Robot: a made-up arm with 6 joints.
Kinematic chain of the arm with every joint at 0, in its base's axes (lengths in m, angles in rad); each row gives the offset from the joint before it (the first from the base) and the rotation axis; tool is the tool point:
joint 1: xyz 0 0 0.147 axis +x
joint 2: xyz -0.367 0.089 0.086 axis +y
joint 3: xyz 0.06 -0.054 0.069 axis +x
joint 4: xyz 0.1 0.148 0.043 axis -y
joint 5: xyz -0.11 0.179 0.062 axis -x
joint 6: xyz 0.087 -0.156 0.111 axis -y
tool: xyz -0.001 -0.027 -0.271
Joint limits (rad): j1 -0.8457..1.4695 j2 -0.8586..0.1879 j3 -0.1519..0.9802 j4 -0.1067..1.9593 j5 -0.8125..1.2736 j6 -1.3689..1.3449
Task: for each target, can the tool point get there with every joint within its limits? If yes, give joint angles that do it. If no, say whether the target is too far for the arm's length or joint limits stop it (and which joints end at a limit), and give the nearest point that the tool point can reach.
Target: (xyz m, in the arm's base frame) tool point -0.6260 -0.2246 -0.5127
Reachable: no: joint limits stop it (at a limit: joint 1, joint 2, joint 3, joint 5, joint 6) | nearest point -0.3941 0.0499 -0.2251 | short by 0.460 m
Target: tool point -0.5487 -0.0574 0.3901
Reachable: yes | joints 0.9563 -0.5529 0.2321 0.5629 1.0253 -0.7168
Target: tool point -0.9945 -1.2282 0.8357
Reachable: no: too far | nearest point -0.5801 -0.5948 0.4805 | short by 0.836 m
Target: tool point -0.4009 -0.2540 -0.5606
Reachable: no: joint limits stop it (at a limit: joint 1, joint 3, joint 4, joint 5, joint 6) | nearest point -0.3806 0.0470 -0.2273 | short by 0.450 m
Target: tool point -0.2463 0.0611 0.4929
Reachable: yes | joints 0.7700 -0.1603 0.7306 0.6887 -0.3731 -0.4257
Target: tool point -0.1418 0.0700 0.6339
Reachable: yes | joints -0.1231 -0.1309 0.8880 1.4935 -0.6196 0.8332
